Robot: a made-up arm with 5 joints. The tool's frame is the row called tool.
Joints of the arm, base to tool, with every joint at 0 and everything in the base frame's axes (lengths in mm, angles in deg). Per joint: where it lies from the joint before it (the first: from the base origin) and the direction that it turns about. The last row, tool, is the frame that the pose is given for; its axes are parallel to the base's.
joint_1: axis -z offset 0 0 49.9
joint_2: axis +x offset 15 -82.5 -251.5
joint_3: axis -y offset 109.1 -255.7 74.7
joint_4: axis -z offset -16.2 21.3 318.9
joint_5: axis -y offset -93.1 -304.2 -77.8
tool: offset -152.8 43 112.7
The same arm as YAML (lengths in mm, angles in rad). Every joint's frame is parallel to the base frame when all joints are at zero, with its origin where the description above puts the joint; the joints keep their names.
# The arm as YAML. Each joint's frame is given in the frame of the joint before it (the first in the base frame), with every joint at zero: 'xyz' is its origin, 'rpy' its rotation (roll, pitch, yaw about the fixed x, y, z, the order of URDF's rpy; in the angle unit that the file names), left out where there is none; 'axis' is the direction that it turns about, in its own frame. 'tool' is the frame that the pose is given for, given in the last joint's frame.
units:
  length: mm
  angle: rad
joints:
  - name: joint_1
    type: revolute
    origin:
      xyz: [0.0, 0.0, 49.9]
    axis: "-z"
  - name: joint_2
    type: revolute
    origin:
      xyz: [15.0, -82.5, -251.5]
    axis: "+x"
  - name: joint_3
    type: revolute
    origin:
      xyz: [109.1, -255.7, 74.7]
    axis: "-y"
  - name: joint_4
    type: revolute
    origin:
      xyz: [-16.2, 21.3, 318.9]
    axis: "-z"
  - name: joint_5
    type: revolute
    origin:
      xyz: [-93.1, -304.2, -77.8]
    axis: "-y"
tool:
  origin:
    xyz: [-152.8, 43.0, 112.7]

